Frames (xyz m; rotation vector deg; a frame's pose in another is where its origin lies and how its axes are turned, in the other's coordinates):
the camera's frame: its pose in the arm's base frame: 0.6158 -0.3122 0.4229 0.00 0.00 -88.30
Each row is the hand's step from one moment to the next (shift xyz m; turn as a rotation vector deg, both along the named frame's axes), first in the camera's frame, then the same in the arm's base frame.
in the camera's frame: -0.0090 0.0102 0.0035 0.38 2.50 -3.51
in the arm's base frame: 0.0099 0.0093 0.0035 2.51 -0.31 -3.51
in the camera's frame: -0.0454 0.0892 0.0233 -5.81 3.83 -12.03
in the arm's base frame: 0.0878 0.0480 0.0233 3.66 5.92 -12.03
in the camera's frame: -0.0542 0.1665 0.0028 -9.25 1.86 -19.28
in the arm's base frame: 0.1648 0.0591 0.0028 1.58 9.30 -19.28
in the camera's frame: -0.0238 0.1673 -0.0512 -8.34 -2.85 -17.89
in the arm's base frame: 0.1665 0.0288 -0.0512 -3.10 8.25 -17.89
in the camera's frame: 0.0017 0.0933 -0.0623 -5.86 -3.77 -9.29
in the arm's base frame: 0.0933 0.0011 -0.0623 -3.94 5.75 -9.29
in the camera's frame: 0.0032 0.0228 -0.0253 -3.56 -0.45 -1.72
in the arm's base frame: 0.0229 -0.0025 -0.0253 -0.56 3.55 -1.72
